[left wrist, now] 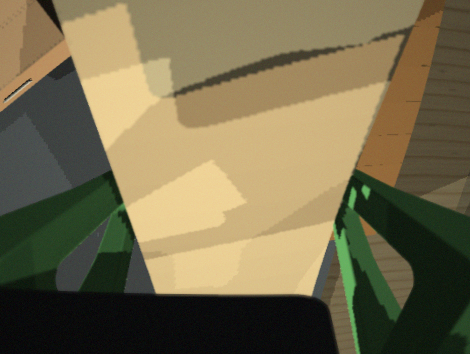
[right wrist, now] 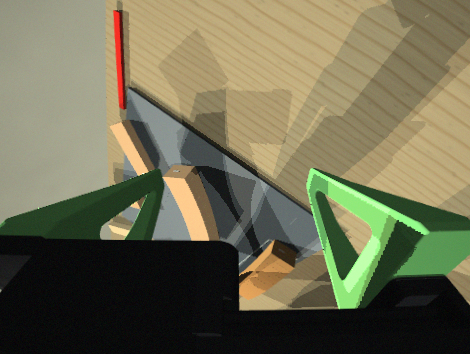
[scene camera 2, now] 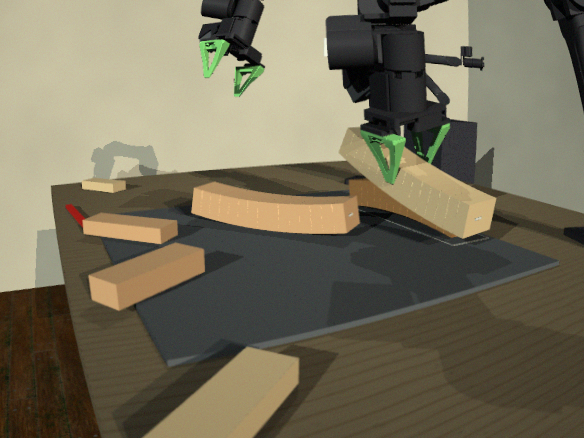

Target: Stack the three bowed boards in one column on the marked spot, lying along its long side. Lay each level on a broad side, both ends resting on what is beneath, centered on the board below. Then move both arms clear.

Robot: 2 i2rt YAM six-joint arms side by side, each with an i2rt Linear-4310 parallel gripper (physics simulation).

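Frame: origin at the left arm's base, x ahead, y left, z up, level; metres.
Where they show: left gripper, fingertip midpoint: [left wrist: 234, 177] [scene camera 2: 407, 175]; right gripper, fingertip midpoint: [right wrist: 235, 176] [scene camera 2: 222, 87].
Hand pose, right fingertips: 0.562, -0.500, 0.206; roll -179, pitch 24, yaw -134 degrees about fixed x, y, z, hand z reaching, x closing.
Note:
Things, the pixels of their top centre, and the offset from my right fingertips, as dx, dy, dz. "spot": a spot on its surface instead. Level surfaces: height alone.
- orange-brown bowed board, middle of its top: [scene camera 2: 409, 184] [right wrist: 256, 284] -0.287, +0.294, -0.147
- white outline, surface spot: [scene camera 2: 453, 245] spot: -0.298, +0.449, -0.200
- light orange bowed board, middle of its top: [scene camera 2: 270, 191] [right wrist: 190, 220] -0.068, +0.318, -0.150
- pale block, middle of its top: [scene camera 2: 225, 398] [right wrist: 121, 231] +0.006, +0.785, -0.184
- red bar, middle of its top: [scene camera 2: 77, 214] [right wrist: 118, 66] +0.253, +0.218, -0.200
- mat, its level: dz -0.200
My left gripper [scene camera 2: 411, 171] [left wrist: 234, 177] is shut on a pale bowed board [scene camera 2: 440, 195] [left wrist: 240, 145], across its width. An orange-brown bowed board [scene camera 2: 372, 194] [left wrist: 392, 125] [right wrist: 265, 277] lies under it, partly hidden, by the white outline [scene camera 2: 453, 245] of the marked spot. The pale board runs roughly along it; whether they touch is unclear. A light orange bowed board [scene camera 2: 275, 212] [left wrist: 30, 40] [right wrist: 196, 205] rests on the dark mat, left of the spot in the scene view. My right gripper [scene camera 2: 222, 86] [right wrist: 235, 176] is open and empty, high above the table.
Straight blocks [scene camera 2: 122, 227] [scene camera 2: 150, 275] stand at the mat's left side, a pale block [scene camera 2: 230, 395] at the front and a small one [scene camera 2: 102, 185] at the back left. A red bar [scene camera 2: 75, 215] [right wrist: 119, 60] lies by the table's left edge. The mat [scene camera 2: 240, 310] carries shadows.

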